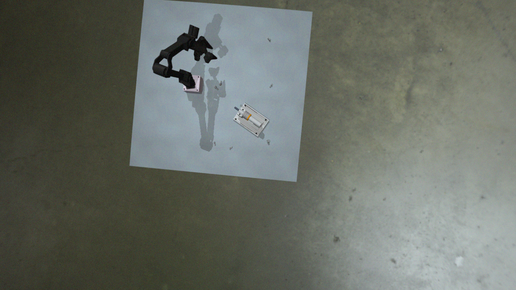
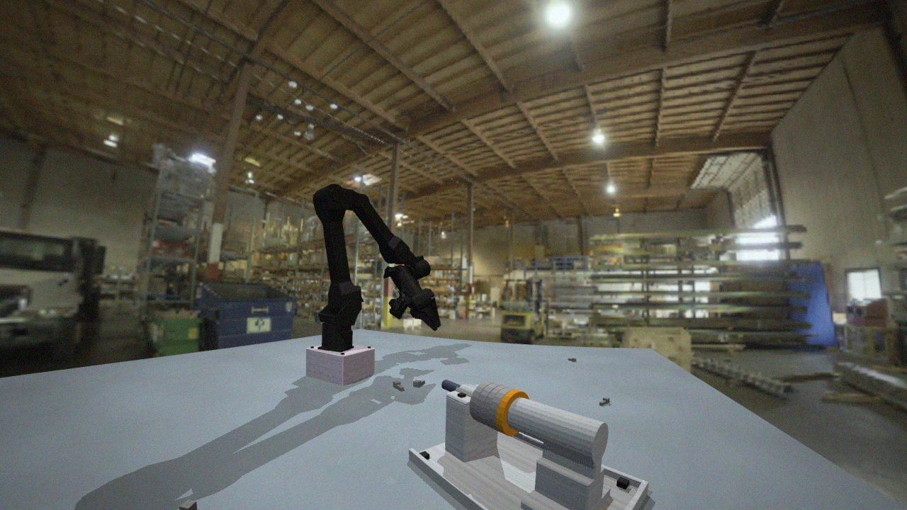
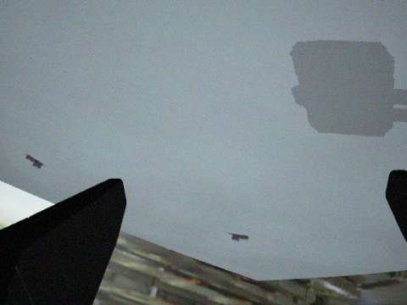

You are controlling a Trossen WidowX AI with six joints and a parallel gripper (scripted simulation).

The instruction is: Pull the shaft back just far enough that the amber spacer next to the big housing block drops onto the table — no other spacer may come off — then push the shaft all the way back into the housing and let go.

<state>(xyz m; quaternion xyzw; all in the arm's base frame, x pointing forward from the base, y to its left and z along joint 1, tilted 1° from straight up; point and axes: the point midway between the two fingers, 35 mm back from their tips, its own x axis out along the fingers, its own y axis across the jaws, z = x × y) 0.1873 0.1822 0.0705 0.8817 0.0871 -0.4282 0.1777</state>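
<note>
The blue-grey shaft is 160 mm ahead of my gripper tip, 440 mm to the right of it and 30 mm below it. From my gripper tip the other things lie so: amber spacer: 190 mm ahead, 470 mm to the right, 30 mm below; then grey spacer: 180 mm ahead, 460 mm to the right, 30 mm below.
</note>
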